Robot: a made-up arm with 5 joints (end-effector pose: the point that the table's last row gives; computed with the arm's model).
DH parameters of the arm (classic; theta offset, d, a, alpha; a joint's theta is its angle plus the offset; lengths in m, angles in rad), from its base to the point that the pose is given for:
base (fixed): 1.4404 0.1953 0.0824 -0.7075
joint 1: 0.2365 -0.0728 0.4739 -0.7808
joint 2: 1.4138 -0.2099 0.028 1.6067
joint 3: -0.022 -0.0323 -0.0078 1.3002
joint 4: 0 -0.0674 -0.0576 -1.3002
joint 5: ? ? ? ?
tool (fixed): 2.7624 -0.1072 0 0
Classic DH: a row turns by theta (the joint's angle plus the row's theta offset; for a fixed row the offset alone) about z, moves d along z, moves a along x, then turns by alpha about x.
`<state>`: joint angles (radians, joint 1 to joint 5).
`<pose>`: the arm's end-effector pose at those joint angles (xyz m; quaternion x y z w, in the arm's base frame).
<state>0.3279 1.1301 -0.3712 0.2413 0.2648</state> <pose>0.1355 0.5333 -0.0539 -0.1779 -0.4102 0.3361 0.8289</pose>
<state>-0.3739 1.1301 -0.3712 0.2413 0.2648</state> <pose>0.3765 0.4644 0.1581 -0.1004 -0.4373 0.0030 0.8937</pose>
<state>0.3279 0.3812 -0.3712 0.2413 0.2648</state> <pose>0.1326 0.5351 -0.0695 0.1322 -0.4120 0.1396 0.8907</pose>
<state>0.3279 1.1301 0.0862 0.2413 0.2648</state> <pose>0.1393 0.5285 -0.0555 -0.2799 -0.3103 0.1698 0.8925</pose>
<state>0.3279 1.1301 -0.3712 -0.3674 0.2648</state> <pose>0.1433 0.5254 -0.0511 -0.3799 -0.4875 0.4462 0.6473</pose>
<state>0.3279 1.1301 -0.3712 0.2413 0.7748</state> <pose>0.1138 0.4878 -0.0662 -0.2918 -0.2539 0.1883 0.9027</pose>
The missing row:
joint 5: 0.5058 0.0086 -0.0074 -1.8632
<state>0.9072 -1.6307 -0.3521 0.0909 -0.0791</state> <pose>-0.0603 0.4223 -0.2263 0.6222 -0.2362 -0.2974 0.6845</pose>
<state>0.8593 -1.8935 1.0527 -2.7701 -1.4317</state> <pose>-0.2151 0.4477 -0.1772 -0.5426 0.5885 -0.5940 0.0805</pose>
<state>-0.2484 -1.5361 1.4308 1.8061 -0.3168</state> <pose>0.3515 0.6006 0.0694 0.4781 0.7247 -0.4923 0.0621</pose>
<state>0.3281 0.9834 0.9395 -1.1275 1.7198</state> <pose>0.0250 0.5261 0.0246 -0.8749 0.1755 -0.2638 0.3662</pose>
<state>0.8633 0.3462 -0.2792 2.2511 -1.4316</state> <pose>0.0747 0.3410 -0.1577 0.5038 -0.4942 -0.4289 0.5639</pose>
